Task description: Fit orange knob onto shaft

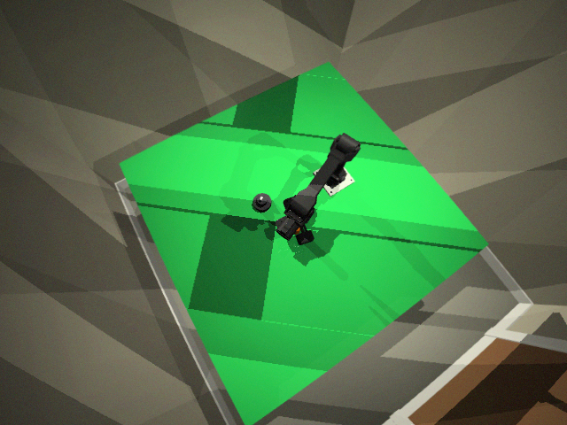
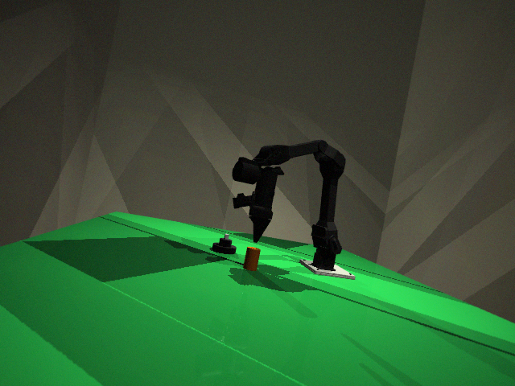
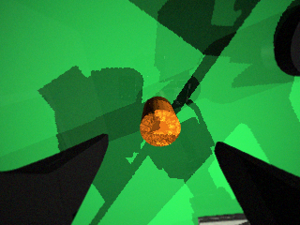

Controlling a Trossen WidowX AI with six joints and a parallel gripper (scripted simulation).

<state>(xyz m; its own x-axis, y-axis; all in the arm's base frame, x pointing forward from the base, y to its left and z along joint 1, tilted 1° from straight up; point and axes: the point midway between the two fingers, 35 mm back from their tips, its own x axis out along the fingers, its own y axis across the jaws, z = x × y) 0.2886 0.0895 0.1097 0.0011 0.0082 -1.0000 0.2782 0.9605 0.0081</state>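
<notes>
Right now my gripper tip is 4 cm above the orange knob. Also, from my gripper tip: round pedestal 19 cm to the right, 5 cm below, 5 cm ahead.
</notes>
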